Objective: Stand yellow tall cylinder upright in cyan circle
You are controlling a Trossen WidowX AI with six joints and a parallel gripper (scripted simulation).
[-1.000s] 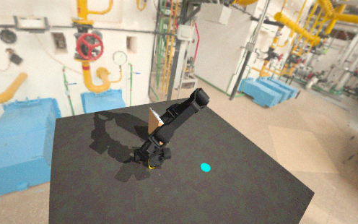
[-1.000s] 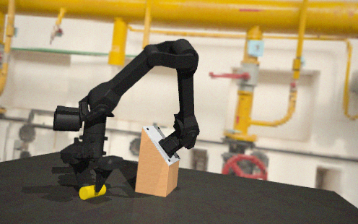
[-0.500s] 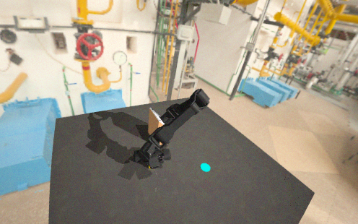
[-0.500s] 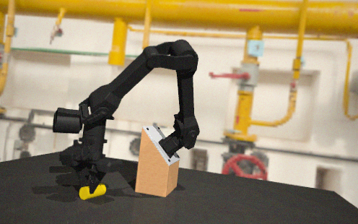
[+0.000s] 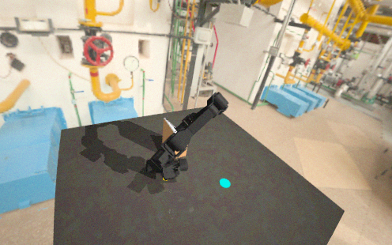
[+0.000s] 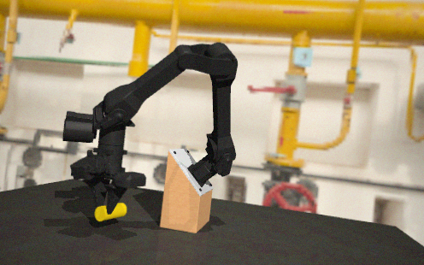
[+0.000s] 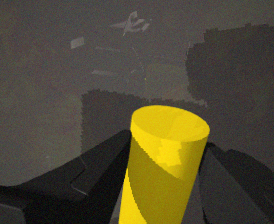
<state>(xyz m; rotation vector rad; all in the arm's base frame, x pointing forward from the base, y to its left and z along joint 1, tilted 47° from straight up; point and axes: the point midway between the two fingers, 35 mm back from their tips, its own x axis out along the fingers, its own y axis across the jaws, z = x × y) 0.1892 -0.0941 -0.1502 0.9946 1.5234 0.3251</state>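
Right now my gripper tip is 280 mm to the right of the cyan circle, 160 mm short of it and 50 mm above it. Also, from my gripper tip: yellow cylinder 20 mm behind, 10 mm to the left.
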